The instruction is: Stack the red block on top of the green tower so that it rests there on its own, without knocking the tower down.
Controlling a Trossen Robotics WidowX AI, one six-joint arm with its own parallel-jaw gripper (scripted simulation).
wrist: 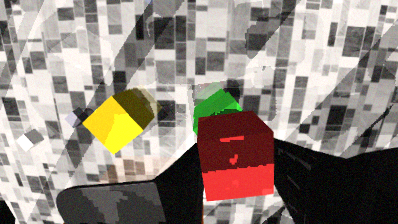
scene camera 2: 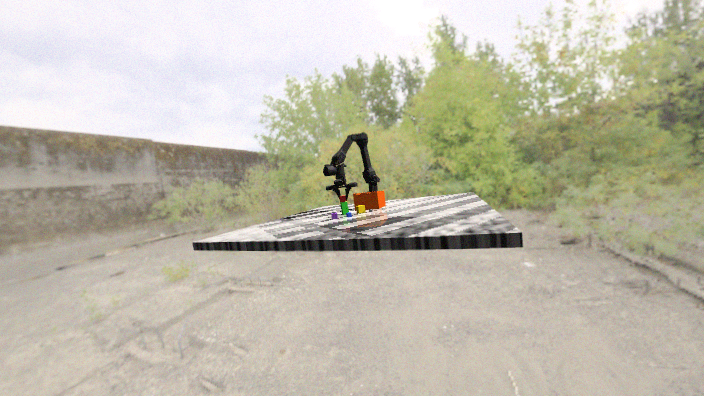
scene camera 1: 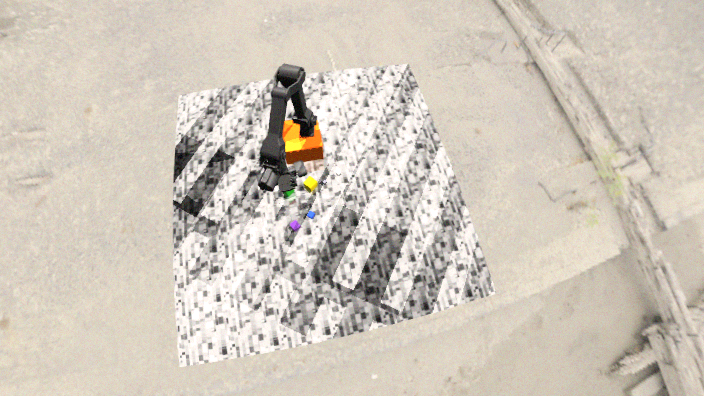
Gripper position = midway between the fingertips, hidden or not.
The gripper [wrist: 229, 144] carries a red block [wrist: 236, 150]. Also in view: a yellow block [wrist: 122, 117].
Scene camera 1 does not show the red block, which is hidden by the gripper.
